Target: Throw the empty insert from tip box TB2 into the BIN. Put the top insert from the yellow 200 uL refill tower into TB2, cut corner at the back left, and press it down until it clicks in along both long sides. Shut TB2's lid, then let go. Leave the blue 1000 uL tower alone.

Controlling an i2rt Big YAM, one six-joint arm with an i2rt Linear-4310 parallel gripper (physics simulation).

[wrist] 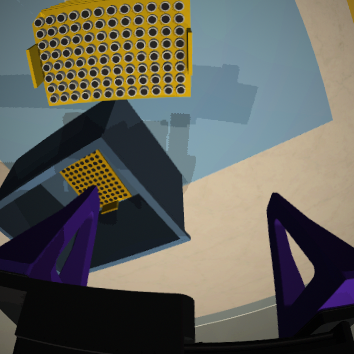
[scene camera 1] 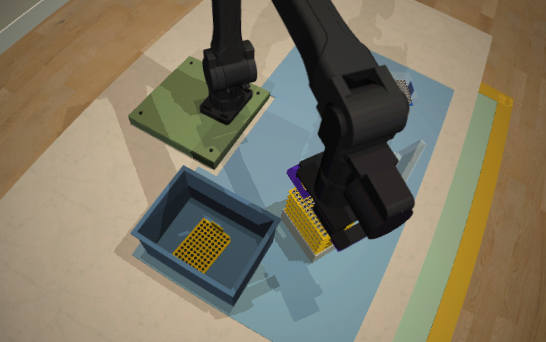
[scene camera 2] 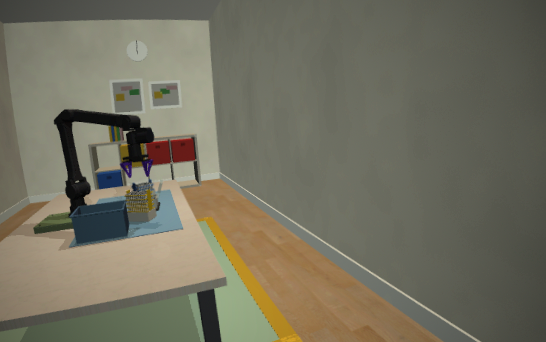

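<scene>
My gripper (scene camera 2: 139, 176) (wrist: 184, 197) is open and empty, above the yellow tower. In scene camera 1 the arm hides most of it. The yellow tower (scene camera 1: 305, 217) (scene camera 2: 140, 201) (wrist: 112, 55) stands on its light base; its tip-filled top insert lies ahead of the fingertips in the wrist view, not between them. An empty yellow insert (scene camera 1: 202, 245) (wrist: 95, 175) lies inside the bin (scene camera 1: 255, 265) (scene camera 2: 102, 225) (wrist: 160, 170). TB2's clear lid (scene camera 1: 412, 157) stands open; the arm hides the box body. TB2 does not show in the wrist view.
The blue tower (scene camera 1: 404, 92) (scene camera 2: 142, 186) is partly hidden behind the arm in scene camera 1 and stands behind the yellow tower in scene camera 2. The green base plate (scene camera 1: 170, 110) (scene camera 2: 52, 223) lies beyond the bin. A blue mat (scene camera 1: 340, 300) (scene camera 2: 167, 220) lies under the objects.
</scene>
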